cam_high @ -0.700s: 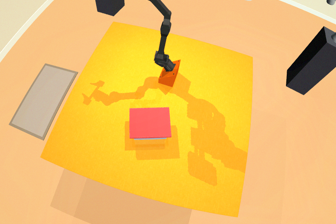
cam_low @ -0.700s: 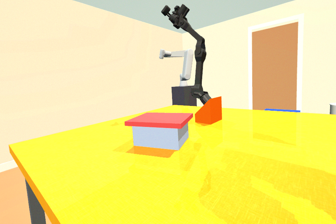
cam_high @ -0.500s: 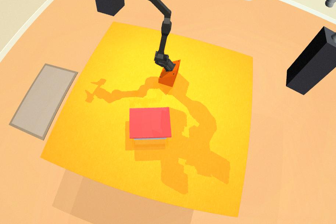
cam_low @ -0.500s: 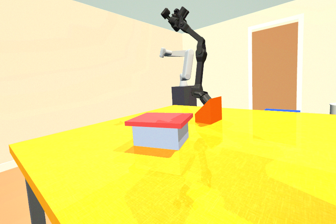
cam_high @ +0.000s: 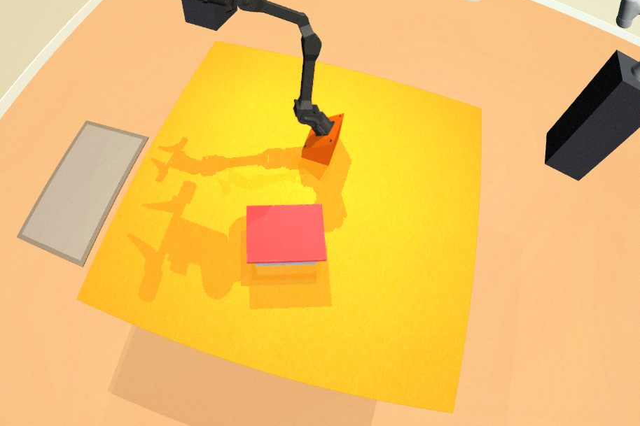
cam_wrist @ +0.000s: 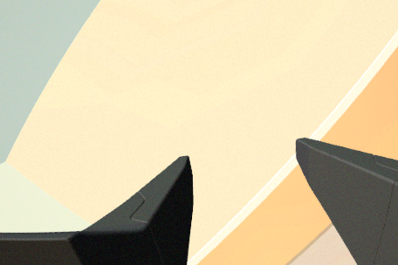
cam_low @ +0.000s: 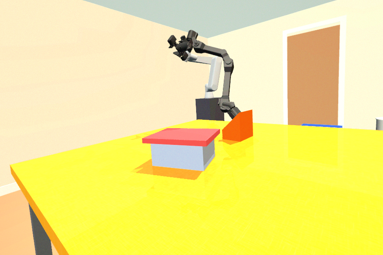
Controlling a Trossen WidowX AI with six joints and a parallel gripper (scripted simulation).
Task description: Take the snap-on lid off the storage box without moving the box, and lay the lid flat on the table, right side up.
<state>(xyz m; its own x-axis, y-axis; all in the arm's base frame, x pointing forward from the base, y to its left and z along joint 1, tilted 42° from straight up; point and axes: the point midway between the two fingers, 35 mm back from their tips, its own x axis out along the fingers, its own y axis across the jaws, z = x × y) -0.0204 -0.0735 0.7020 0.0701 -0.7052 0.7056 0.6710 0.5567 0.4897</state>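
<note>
My gripper tip is now 60 cm to the right of the red lid, 48 cm above it and 39 cm short of it. Round my gripper tip: pale blue storage box 60 cm to the left, 53 cm below, 39 cm ahead.
</note>
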